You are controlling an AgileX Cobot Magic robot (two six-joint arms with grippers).
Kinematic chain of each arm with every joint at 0, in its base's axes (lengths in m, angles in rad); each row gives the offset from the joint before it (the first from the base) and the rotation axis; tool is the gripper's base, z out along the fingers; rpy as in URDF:
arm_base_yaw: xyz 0 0 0.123 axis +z
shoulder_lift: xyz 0 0 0 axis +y
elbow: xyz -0.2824 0 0.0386 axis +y
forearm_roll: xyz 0.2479 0 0.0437 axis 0.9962 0 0.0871
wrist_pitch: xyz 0 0 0 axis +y
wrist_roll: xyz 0.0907 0 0.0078 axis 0.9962 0 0.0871
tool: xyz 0 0 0 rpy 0 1.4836 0
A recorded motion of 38 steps. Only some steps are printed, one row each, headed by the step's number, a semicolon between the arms.
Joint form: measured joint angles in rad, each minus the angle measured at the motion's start. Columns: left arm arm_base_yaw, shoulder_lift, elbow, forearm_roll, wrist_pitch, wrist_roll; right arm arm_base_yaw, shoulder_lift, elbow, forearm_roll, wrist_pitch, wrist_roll.
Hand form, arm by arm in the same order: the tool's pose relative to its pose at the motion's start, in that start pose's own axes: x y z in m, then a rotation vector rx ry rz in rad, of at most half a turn. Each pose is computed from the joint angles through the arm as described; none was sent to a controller.
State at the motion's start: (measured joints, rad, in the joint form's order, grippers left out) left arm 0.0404 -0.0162 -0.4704 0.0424 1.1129 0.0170; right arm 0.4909 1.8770 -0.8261 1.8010 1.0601 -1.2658
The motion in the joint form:
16: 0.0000 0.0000 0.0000 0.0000 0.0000 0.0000; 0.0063 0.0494 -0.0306 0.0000 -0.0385 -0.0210
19: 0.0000 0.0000 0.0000 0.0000 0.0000 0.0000; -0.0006 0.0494 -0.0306 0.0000 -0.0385 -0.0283
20: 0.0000 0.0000 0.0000 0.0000 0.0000 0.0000; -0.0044 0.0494 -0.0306 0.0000 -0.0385 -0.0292
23: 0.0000 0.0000 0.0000 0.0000 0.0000 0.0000; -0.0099 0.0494 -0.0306 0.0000 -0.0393 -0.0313
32: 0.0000 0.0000 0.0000 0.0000 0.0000 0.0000; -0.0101 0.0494 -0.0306 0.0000 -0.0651 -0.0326
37: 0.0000 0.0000 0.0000 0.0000 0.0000 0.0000; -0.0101 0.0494 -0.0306 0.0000 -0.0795 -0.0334
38: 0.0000 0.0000 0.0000 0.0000 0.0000 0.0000; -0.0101 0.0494 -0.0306 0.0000 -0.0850 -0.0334
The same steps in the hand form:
16: 0.0000 0.0000 0.0000 0.0000 0.0000 0.0000; -0.0043 -0.0129 0.0081 0.0418 0.0021 -0.0071
19: 0.0000 0.0000 0.0000 0.0000 0.0000 0.0000; -0.0056 -0.0139 0.0064 0.0438 -0.0039 -0.0123
20: 0.0000 0.0000 0.0000 0.0000 0.0000 0.0000; -0.0063 -0.0144 0.0054 0.0450 -0.0074 -0.0120
23: 0.0000 0.0000 0.0000 0.0000 0.0000 0.0000; -0.0073 -0.0152 0.0041 0.0474 -0.0125 -0.0125
32: 0.0000 0.0000 0.0000 0.0000 0.0000 0.0000; -0.0080 -0.0175 0.0039 0.0723 -0.0198 -0.0137
37: 0.0000 0.0000 0.0000 0.0000 0.0000 0.0000; -0.0084 -0.0188 0.0038 0.0861 -0.0237 -0.0145
38: 0.0000 0.0000 0.0000 0.0000 0.0000 0.0000; -0.0085 -0.0192 0.0037 0.0914 -0.0252 -0.0145

